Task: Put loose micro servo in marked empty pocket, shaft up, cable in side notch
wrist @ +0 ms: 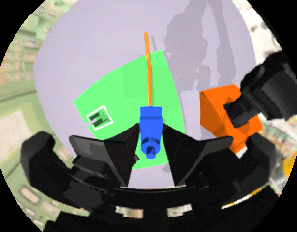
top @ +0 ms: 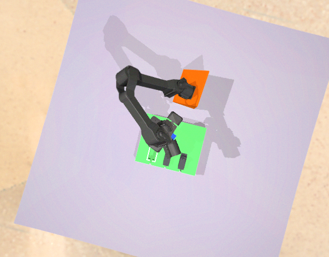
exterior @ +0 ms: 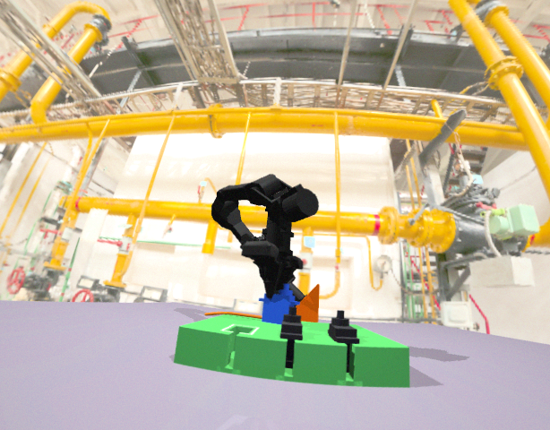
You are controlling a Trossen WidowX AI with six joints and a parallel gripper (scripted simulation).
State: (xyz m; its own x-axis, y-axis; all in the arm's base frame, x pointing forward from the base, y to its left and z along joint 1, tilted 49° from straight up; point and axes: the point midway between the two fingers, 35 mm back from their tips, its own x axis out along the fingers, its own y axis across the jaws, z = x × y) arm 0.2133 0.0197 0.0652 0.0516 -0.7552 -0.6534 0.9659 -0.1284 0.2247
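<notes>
My gripper tip is 10 mm short of the green deck, 40 mm to the right of it and 70 mm above it.
</notes>
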